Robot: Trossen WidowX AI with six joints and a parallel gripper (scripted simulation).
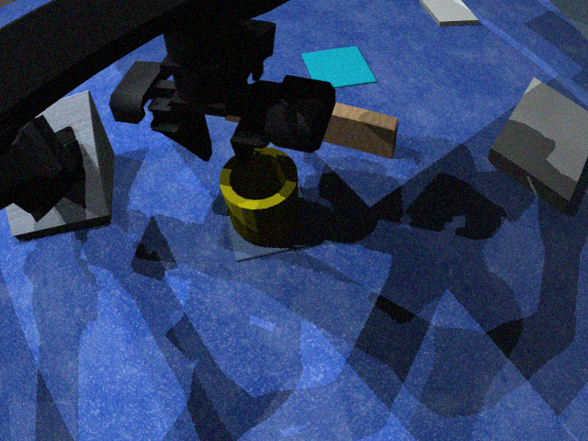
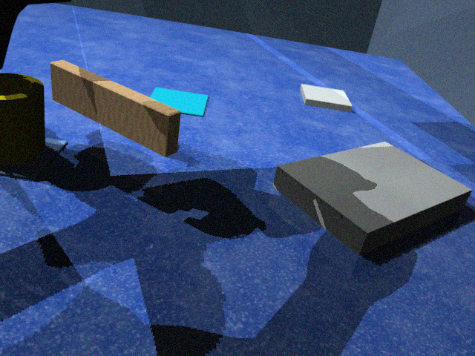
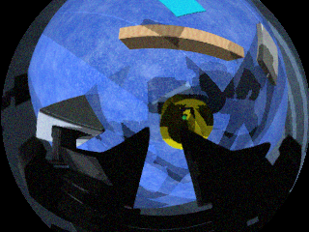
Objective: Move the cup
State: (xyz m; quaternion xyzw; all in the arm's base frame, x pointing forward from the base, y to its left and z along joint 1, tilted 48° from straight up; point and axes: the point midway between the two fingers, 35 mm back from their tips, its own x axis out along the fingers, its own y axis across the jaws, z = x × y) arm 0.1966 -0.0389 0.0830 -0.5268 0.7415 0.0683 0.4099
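Now: gripper tip 2 cm short of the yellow cup, 2 cm to the left of it and 5 cm above it. The rest, counted from my gripper tip: pale grey box (40 cm ahead, 1 cm to the right, 7 cm below); then cyan pad (17 cm ahead, 18 cm to the left, 9 cm below); then wooden block (10 cm ahead, 8 cm to the left, 7 cm below).
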